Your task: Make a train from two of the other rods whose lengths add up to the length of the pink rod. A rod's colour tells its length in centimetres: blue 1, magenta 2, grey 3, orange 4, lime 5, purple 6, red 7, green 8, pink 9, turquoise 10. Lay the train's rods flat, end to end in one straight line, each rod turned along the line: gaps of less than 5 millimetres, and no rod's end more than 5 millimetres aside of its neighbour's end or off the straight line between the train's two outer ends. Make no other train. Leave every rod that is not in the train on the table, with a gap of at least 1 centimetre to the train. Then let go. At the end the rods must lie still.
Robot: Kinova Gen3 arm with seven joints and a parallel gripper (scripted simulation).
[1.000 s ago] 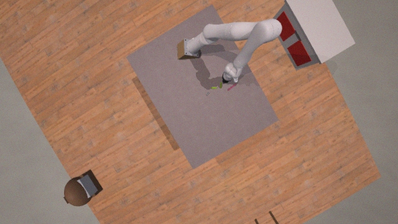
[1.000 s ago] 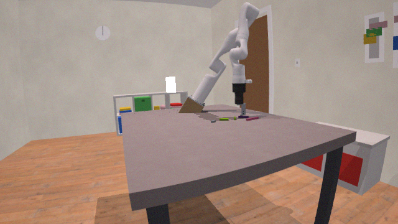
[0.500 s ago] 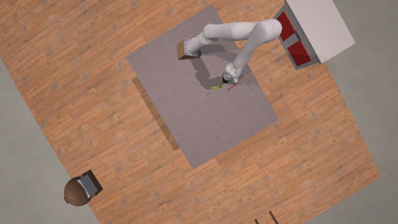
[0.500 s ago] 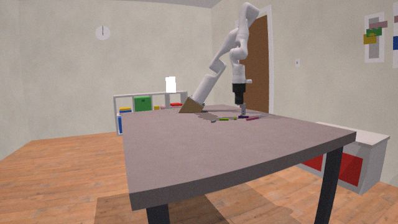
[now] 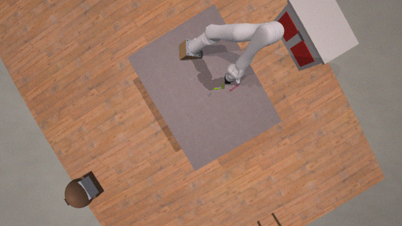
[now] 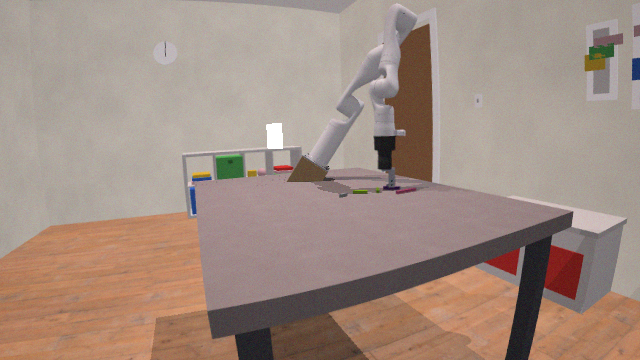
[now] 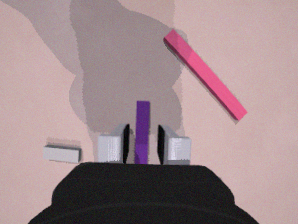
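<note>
Right now the purple rod is 2 cm below my hand. From my hand the other things lie so: dark grey rod (20 cm to the right, 6 cm ahead, 2 cm below); pink rod (7 cm ahead, 2 cm to the left, 2 cm below).
</note>
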